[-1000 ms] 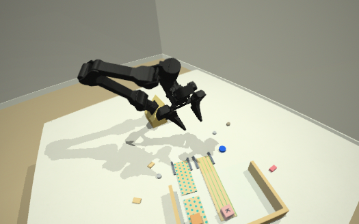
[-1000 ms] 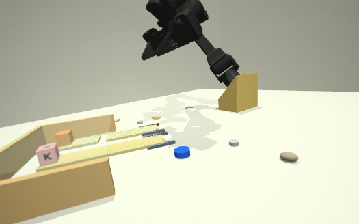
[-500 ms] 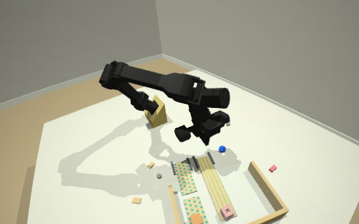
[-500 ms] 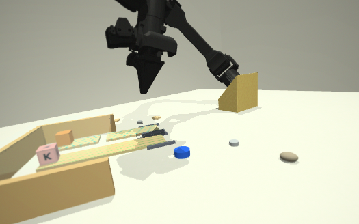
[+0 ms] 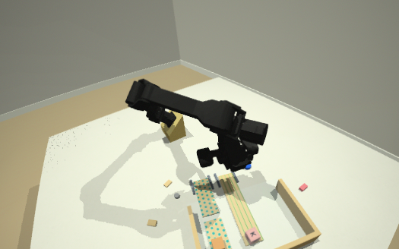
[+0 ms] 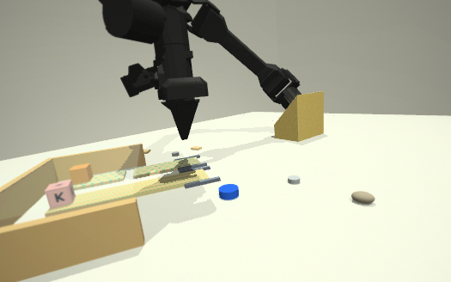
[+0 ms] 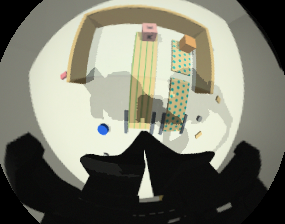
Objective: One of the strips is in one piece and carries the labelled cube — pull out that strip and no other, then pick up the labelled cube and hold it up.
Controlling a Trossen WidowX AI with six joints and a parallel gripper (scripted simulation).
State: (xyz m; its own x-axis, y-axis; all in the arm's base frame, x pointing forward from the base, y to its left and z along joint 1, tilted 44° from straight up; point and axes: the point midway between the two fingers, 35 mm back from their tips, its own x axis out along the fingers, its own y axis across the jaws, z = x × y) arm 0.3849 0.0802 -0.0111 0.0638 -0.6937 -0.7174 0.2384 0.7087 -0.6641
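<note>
My gripper tip is 2 cm past the blue disc, 11 cm to the right of it and 7 cm above it. The rest, counted from my gripper tip: tan pebble 13 cm behind, 24 cm to the left, 7 cm below.
</note>
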